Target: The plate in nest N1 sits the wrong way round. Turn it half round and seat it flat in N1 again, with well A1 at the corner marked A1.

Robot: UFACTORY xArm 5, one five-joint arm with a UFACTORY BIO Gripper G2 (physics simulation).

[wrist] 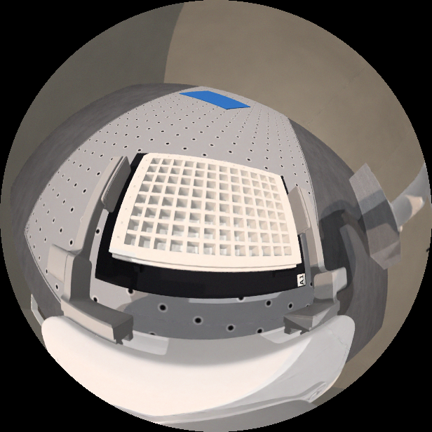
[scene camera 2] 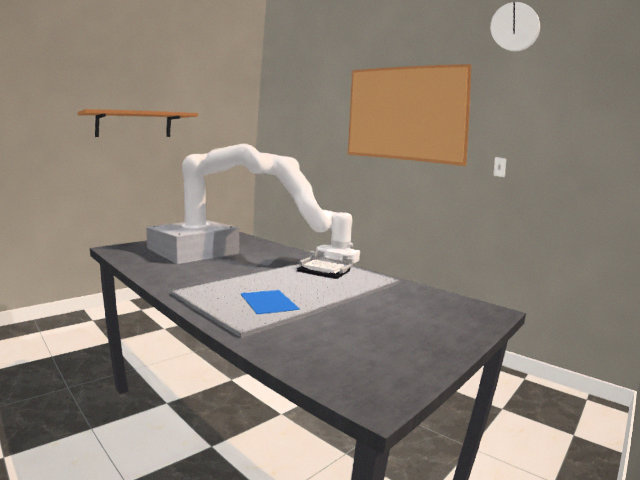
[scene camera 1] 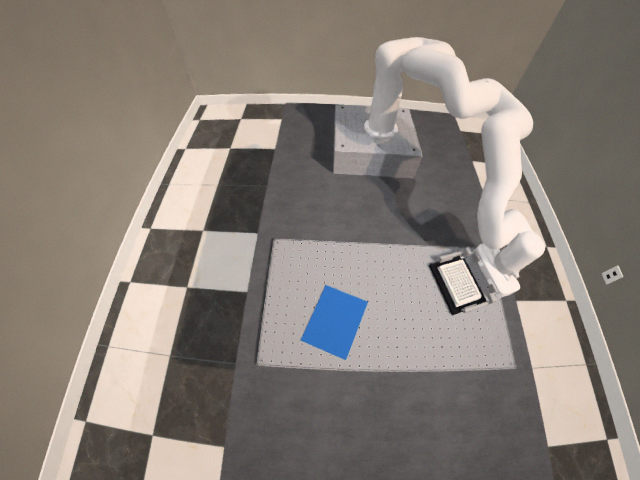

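A white well plate lies in the black nest at the right part of the perforated board. In the wrist view the nest's A1 label shows at its near right corner. The plate's own well markings are too small to read. My gripper is open, with one finger at each short end of the plate. In the wrist view gaps show between the left finger and the plate; the right finger stands close to the plate's edge.
A flat blue rectangle lies on the perforated grey board, away from the nest. The grey robot base block stands at the rear of the dark table.
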